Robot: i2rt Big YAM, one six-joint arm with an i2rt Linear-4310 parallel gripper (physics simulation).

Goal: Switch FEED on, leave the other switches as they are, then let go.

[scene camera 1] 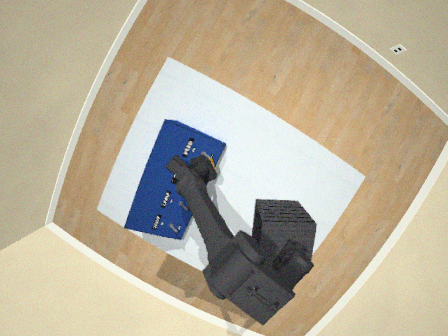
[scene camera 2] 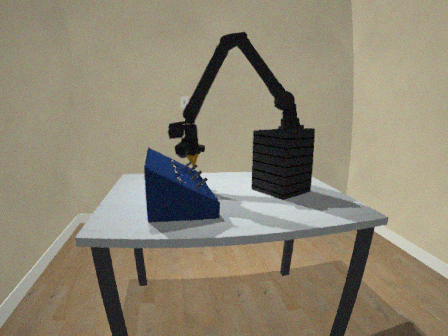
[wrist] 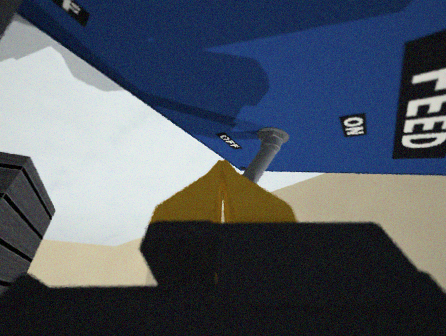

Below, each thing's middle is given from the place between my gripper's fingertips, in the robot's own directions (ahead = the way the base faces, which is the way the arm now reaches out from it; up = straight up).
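Labels:
There's a blue switch panel (scene camera 1: 156, 207) 180 mm to the left of my hand, and it's 20 mm below my hand and 100 mm ahead of it.

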